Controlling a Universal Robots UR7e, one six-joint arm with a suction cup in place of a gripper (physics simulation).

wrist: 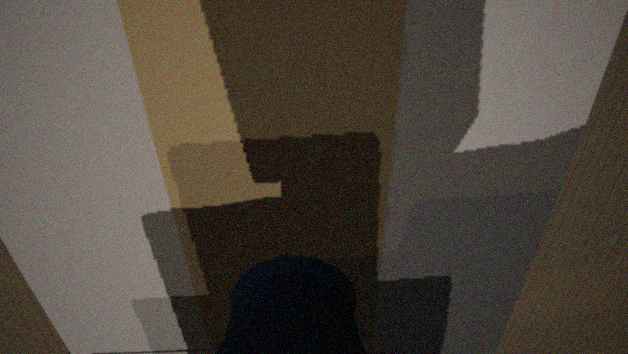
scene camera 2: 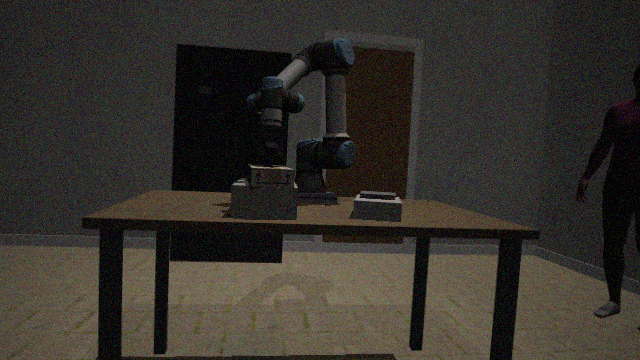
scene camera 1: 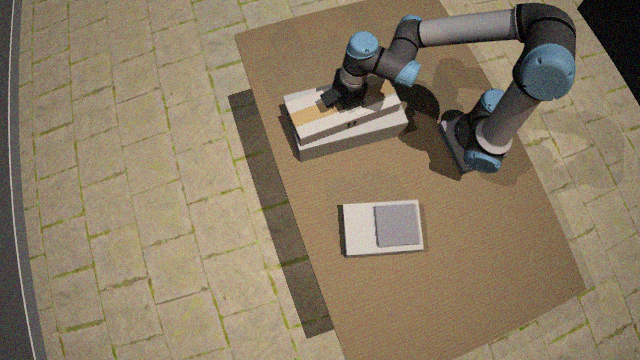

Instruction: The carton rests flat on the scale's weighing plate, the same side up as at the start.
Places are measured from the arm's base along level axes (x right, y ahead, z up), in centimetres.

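Where they show: end effector, tool point: [wrist: 296, 268]; arm's base, origin of the base link: [scene camera 2: 309, 192].
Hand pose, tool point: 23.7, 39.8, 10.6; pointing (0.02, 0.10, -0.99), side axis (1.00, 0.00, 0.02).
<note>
Things, the pixels of their top centre, and the offset from my tool point, as dx, dy, dz. Level surfaces: height alone.
- carton, middle of its top: [wrist: 288, 299] [scene camera 1: 343, 102] [scene camera 2: 268, 166] -0.1, +0.2, +1.4
- larger white box, middle of its top: [scene camera 1: 345, 108] [scene camera 2: 266, 182] +0.2, -1.0, -4.1
- white scale, middle of its top: [scene camera 1: 384, 225] [scene camera 2: 378, 193] -38.4, +5.1, -6.4
- wooden table, its level: dz -13.9
The carton [scene camera 1: 320, 125] [scene camera 2: 272, 176] [wrist: 185, 100] is long and whitish with an orange-tan tape strip along its top. It lies flat on a larger white box [scene camera 1: 350, 141] [scene camera 2: 264, 202], turned slightly against it. Arrows on its end face point up in scene view 2. My suction gripper [scene camera 1: 355, 102] [scene camera 2: 272, 164] [wrist: 295, 280] points down with its dark cup on the carton's top and has hold of it; the contact itself is hidden. The white scale [scene camera 1: 358, 230] [scene camera 2: 377, 210] stands apart from the box, its grey weighing plate [scene camera 1: 397, 225] [scene camera 2: 378, 193] bare.
The wooden table [scene camera 1: 450, 260] [scene camera 2: 440, 217] bears the box, the scale and the arm's base. The base [scene camera 1: 457, 145] stands beyond the box's right end in scene view 1. A person [scene camera 2: 620, 175] stands at the right in scene view 2, away from the table.
</note>
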